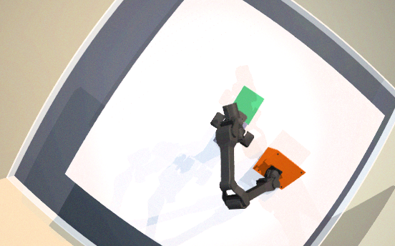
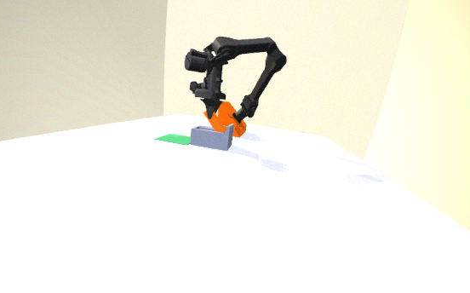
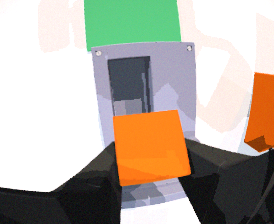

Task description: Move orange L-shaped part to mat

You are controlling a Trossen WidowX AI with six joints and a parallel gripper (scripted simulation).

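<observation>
Right now the green mat is 15 cm to the right of my gripper tip, 12 cm below it and 2 cm behind it. Also, from my gripper tip: orange L-shaped part 3 cm to the left, 3 cm below, 1 cm behind.
</observation>
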